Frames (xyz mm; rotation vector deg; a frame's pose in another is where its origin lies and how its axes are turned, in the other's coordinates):
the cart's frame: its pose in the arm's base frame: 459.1 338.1 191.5 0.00 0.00 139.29
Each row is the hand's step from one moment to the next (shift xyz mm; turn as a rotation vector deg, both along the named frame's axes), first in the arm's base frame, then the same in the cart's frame.
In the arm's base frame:
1: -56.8 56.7 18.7 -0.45 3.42 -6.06
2: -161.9 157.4 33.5 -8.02 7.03 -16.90
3: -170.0 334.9 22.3 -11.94 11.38 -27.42
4: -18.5 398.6 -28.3 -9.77 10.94 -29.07
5: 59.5 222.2 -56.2 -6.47 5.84 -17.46
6: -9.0 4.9 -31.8 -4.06 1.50 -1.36
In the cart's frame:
1: 80.0 -5.9 18.7 2.57 -2.30 -6.06
2: 225.4 -13.7 33.5 10.66 -0.10 -16.90
3: 347.3 -143.0 22.3 16.47 -0.84 -27.42
4: 274.0 -290.1 -28.3 14.54 -1.92 -29.07
5: 99.8 -207.2 -56.2 8.71 -0.21 -17.46
6: 10.0 2.2 -31.8 4.06 1.51 -1.36

